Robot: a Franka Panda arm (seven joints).
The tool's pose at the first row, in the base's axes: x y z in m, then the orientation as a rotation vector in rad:
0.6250 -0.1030 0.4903 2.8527 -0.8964 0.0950
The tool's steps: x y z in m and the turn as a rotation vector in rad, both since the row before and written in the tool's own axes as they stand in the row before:
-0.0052 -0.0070 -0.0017 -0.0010 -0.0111 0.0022
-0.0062 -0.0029 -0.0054 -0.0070 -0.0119 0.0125
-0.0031 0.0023 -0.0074 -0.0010 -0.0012 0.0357
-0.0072 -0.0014 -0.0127 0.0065 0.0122 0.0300
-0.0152 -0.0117 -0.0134 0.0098 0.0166 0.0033
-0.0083 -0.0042 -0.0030 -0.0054 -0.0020 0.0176
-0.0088 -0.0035 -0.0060 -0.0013 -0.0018 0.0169
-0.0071 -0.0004 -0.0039 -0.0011 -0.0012 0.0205
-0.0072 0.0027 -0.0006 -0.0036 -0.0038 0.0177
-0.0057 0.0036 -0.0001 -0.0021 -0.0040 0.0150
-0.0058 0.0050 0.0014 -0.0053 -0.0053 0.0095
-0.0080 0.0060 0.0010 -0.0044 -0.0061 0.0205
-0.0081 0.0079 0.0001 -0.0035 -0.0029 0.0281
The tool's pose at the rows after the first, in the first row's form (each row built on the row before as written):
0.6247 -0.0941 0.4906 2.8542 -0.9015 0.0790
0.6213 -0.0874 0.4950 2.8458 -0.9201 0.0602
0.6175 -0.0863 0.5023 2.8290 -0.9710 0.0620
0.6128 -0.0789 0.5140 2.8168 -1.0126 0.0858
0.6085 -0.0583 0.5243 2.8185 -1.0161 0.1146
0.6047 -0.0494 0.5258 2.8059 -1.0402 0.1108
0.6002 -0.0402 0.5303 2.7970 -1.0642 0.1095
0.5951 -0.0346 0.5333 2.7860 -1.0931 0.1095
0.5880 -0.0316 0.5333 2.7749 -1.1179 0.1041
0.5814 -0.0302 0.5331 2.7665 -1.1393 0.0990
0.5738 -0.0299 0.5316 2.7586 -1.1524 0.0896
0.5639 -0.0286 0.5304 2.7455 -1.1811 0.0809
0.5526 -0.0282 0.5303 2.7273 -1.2196 0.0780

